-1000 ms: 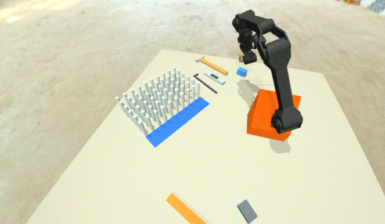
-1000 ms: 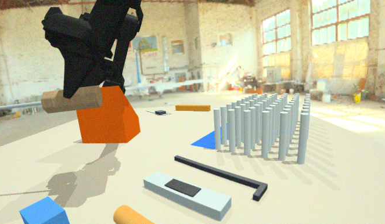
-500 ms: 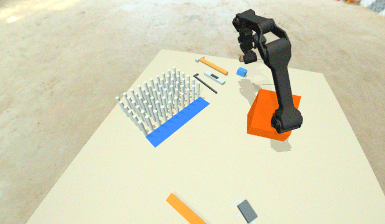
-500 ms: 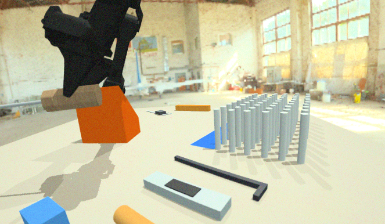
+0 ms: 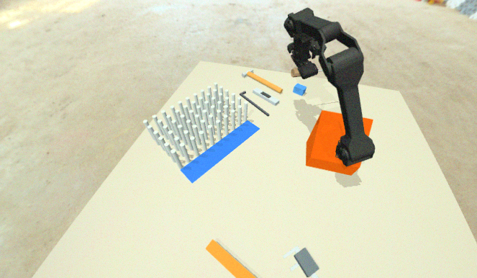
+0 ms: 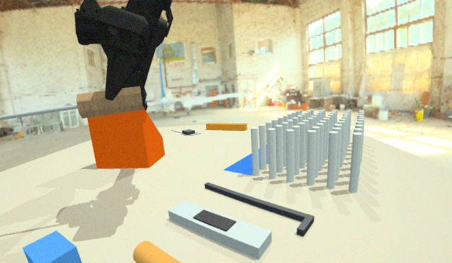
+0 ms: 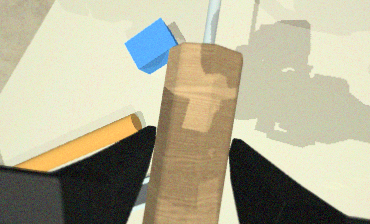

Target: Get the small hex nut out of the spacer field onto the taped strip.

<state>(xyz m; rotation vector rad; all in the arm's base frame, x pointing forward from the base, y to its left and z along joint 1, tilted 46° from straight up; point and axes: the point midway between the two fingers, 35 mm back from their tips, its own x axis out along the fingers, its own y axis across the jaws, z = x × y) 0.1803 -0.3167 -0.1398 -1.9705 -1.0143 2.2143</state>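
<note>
My gripper tip is 350 mm to the right of the blue taped strip, 280 mm short of it and 190 mm above it. The rest, counted from my gripper tip: blue cube: 170 mm below, 130 mm to the right, 40 mm behind; orange bar: 760 mm to the left, 180 mm below, 130 mm ahead; grey block: 180 mm below, 150 mm ahead, 40 mm to the right.
</note>
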